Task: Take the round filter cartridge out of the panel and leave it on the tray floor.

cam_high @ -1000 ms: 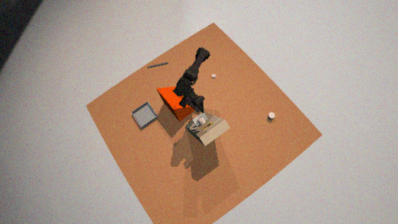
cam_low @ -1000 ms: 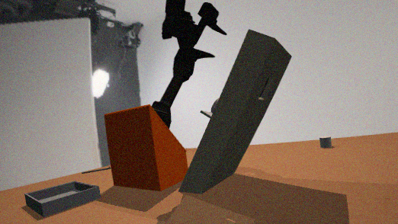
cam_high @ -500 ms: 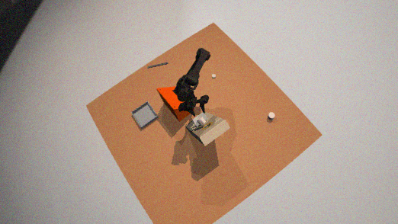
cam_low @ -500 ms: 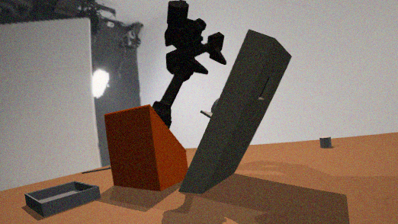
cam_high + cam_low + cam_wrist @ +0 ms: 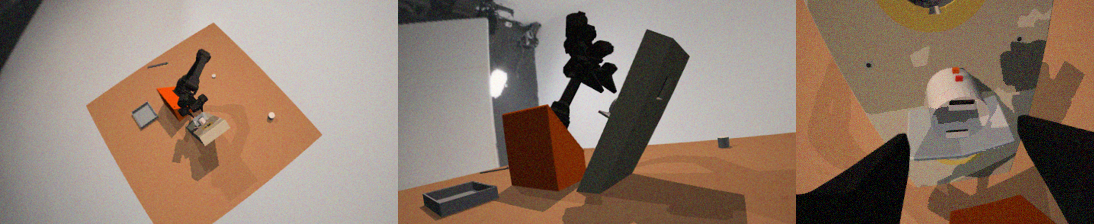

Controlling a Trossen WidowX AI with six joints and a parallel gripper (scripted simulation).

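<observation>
The round filter cartridge lies 20 mm ahead of my gripper tip and 50 mm below it. Round my gripper tip: beige service panel 70 mm ahead, 10 mm to the right, 70 mm below; grey tray 360 mm behind, 240 mm to the right, 230 mm below; grey ledge 10 mm ahead, 80 mm below.
</observation>
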